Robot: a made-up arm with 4 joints. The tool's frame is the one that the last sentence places.
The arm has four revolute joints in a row. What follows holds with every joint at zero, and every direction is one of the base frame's.
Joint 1 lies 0.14 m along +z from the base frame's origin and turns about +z.
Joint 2 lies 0.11 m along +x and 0.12 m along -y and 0.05 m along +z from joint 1 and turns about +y.
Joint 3 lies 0.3 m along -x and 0.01 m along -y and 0.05 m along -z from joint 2 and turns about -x.
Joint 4 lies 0.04 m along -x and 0.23 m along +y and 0.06 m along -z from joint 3 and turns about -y.
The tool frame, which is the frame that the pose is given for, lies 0.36 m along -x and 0.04 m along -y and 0.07 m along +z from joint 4; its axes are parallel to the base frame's.
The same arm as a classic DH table. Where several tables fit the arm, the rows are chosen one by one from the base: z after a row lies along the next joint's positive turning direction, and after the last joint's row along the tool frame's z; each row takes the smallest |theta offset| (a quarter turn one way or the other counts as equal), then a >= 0, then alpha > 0; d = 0 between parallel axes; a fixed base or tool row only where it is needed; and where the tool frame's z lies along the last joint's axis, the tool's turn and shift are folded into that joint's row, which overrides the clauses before.
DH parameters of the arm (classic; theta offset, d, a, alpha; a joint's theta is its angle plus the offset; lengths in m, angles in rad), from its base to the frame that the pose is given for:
joint 1: 0 0.19 0.11 -1.5708
joint 2: 1.5708 -0.13 0.05 -1.5708
joint 3: 0 0.34 0.06 -1.5708
joint 4: -1.5708 -0.19 0.36 1.5708
tool (fixed): 3.1416 0.07 0 0

